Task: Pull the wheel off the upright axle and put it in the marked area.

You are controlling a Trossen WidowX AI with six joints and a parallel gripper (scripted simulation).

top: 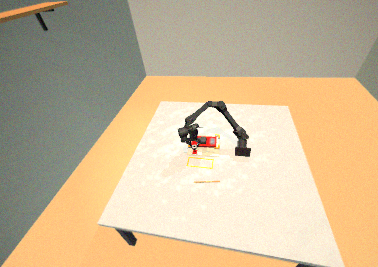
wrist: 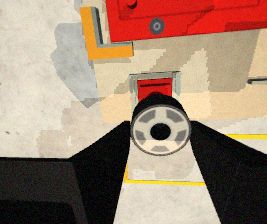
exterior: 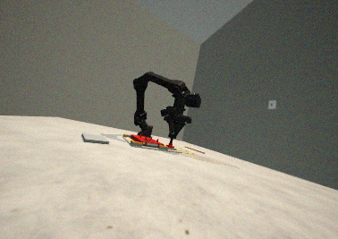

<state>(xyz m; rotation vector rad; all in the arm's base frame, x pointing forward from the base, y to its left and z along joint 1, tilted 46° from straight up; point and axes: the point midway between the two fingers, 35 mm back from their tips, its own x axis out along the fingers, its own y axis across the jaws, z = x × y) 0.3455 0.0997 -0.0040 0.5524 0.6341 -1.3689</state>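
The grey wheel is right at my gripper tip. From my gripper tip the other things lie so: axle (3 cm below).
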